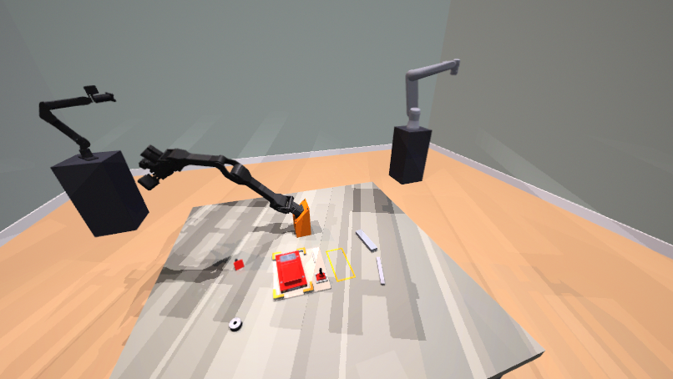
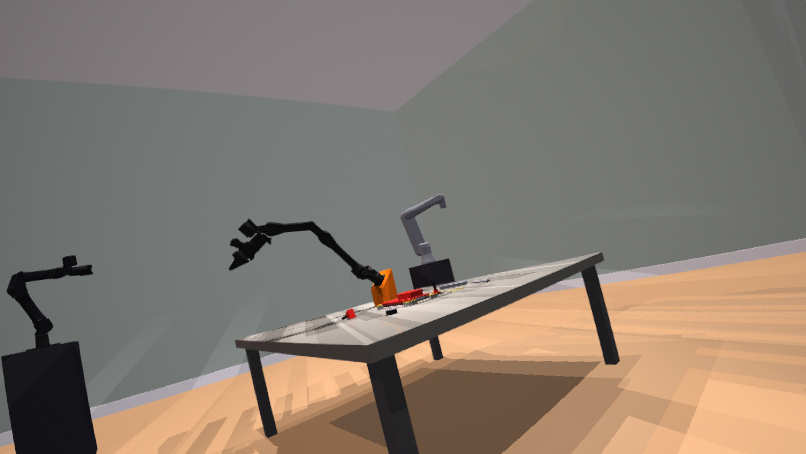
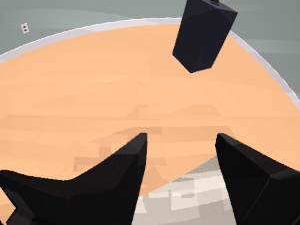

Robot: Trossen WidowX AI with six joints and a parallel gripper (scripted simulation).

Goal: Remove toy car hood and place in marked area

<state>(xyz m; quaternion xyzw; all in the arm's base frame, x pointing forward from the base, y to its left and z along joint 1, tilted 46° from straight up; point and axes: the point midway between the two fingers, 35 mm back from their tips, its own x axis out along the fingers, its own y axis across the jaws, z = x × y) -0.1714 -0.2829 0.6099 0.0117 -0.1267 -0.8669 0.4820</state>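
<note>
Right now my gripper tip is 650 mm short of the small wheel, 340 mm to the right of it and 320 mm above it.
</note>
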